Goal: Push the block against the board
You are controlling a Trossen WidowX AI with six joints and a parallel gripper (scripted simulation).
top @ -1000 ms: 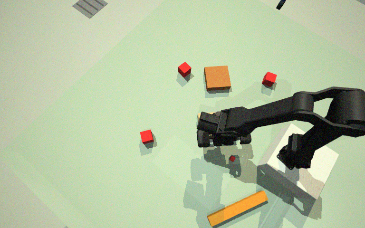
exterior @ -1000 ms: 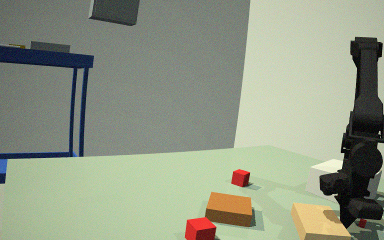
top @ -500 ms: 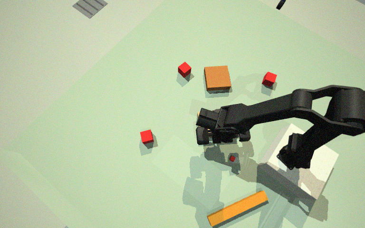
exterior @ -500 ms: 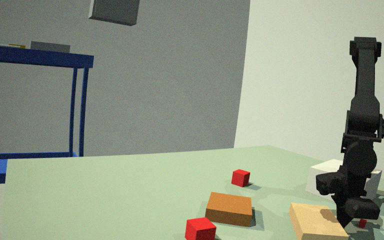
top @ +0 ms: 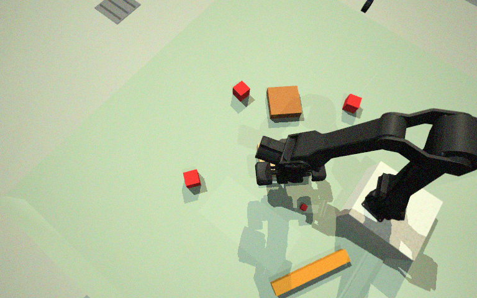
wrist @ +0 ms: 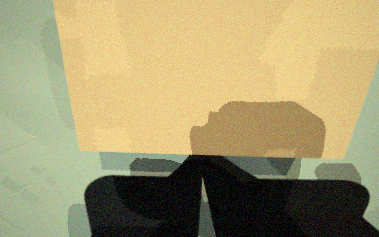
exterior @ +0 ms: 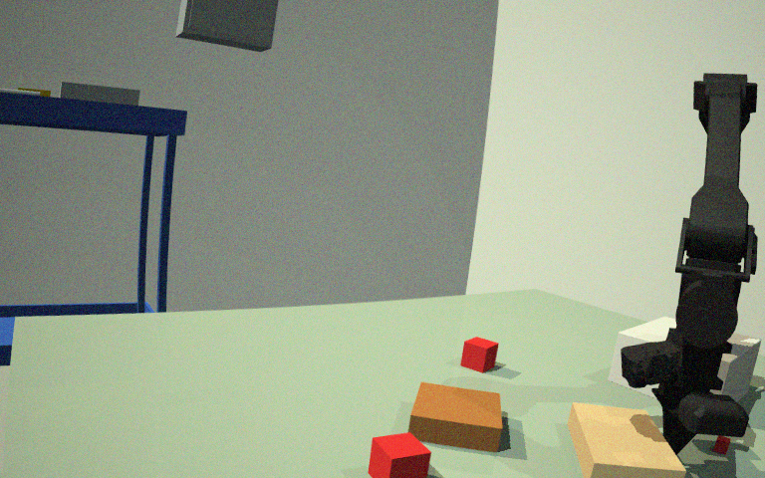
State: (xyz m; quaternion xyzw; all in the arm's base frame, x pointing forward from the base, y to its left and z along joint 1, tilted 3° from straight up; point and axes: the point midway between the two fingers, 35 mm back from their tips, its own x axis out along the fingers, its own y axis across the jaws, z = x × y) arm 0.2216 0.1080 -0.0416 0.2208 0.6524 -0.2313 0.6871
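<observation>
The tan board lies 40 mm ahead of my gripper tip, 40 mm to the right of it and 10 mm above it. Round my gripper tip: small red cube: 100 mm behind, 20 mm to the left; then square block: 180 mm ahead, 180 mm to the right, 10 mm above; then orange board: 230 mm behind, 130 mm to the left, 10 mm above.
</observation>
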